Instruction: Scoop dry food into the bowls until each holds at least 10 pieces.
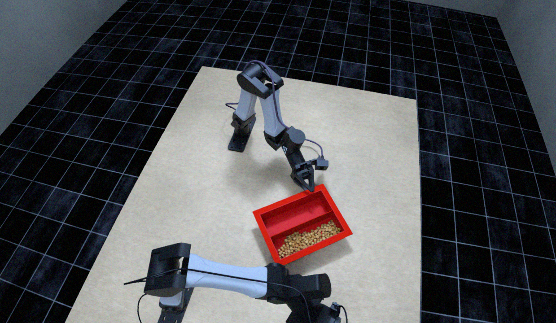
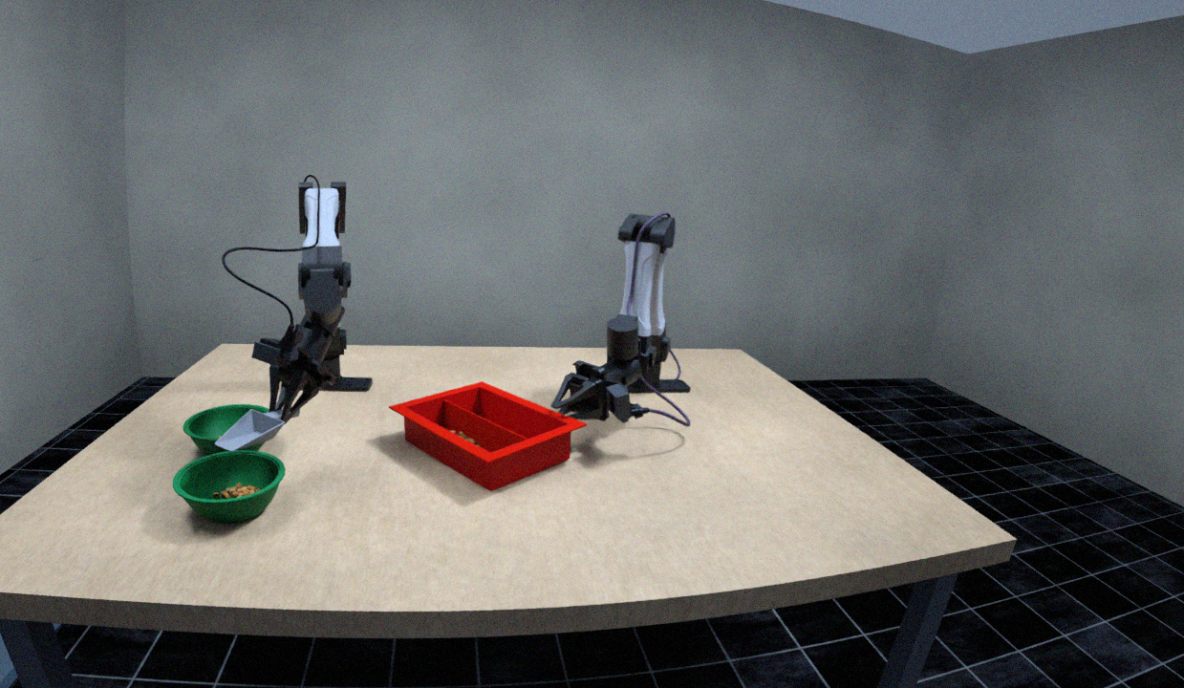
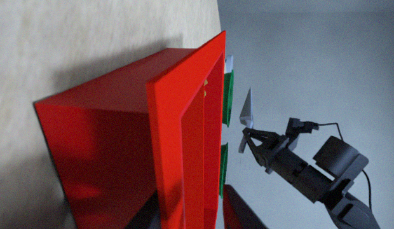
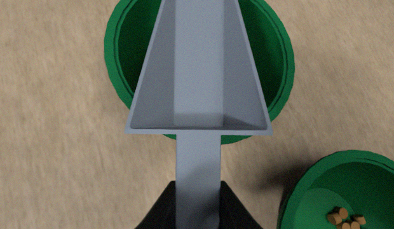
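Note:
The grey-blue scoop lies 40 mm ahead of my right hand and 20 mm to the right of it. Also, from my right hand: red box 110 mm behind, 320 mm to the left, 60 mm below.

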